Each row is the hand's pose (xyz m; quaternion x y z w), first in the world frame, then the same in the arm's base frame.
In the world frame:
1: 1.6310 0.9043 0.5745 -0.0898 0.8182 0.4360 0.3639
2: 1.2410 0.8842 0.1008 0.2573 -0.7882 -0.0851 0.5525
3: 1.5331 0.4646 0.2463 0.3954 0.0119 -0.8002 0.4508
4: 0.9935 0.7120 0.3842 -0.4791 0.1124 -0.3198 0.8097
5: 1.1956 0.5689 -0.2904 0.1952 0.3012 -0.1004 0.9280
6: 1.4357 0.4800 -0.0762 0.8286 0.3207 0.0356 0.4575
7: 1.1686 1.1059 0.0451 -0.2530 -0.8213 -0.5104 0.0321
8: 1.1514 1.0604 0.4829 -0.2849 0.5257 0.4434 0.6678
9: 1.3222 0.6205 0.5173 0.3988 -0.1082 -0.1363 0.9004
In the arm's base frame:
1: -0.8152 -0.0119 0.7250 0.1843 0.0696 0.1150 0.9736
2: -0.2219 0.0287 0.5724 0.1325 0.8470 0.3329 0.3928
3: -0.5698 -0.2548 0.2876 -0.8253 0.3403 0.3275 0.3095
4: -0.3658 0.3188 0.3147 0.2419 -0.1727 -0.8808 0.3686
5: 0.0725 -0.2491 0.2712 0.5202 -0.5811 -0.3469 0.5210
6: -0.2462 -0.3485 0.2728 0.6173 -0.6237 0.4029 0.2602
7: -0.0976 0.1263 0.7527 0.2014 0.1392 0.5957 0.7649
8: -0.4654 0.3617 0.6946 0.0009 -0.1637 -0.2424 0.9563
9: -0.6618 0.1058 0.3484 0.4082 -0.8464 -0.2988 0.1663

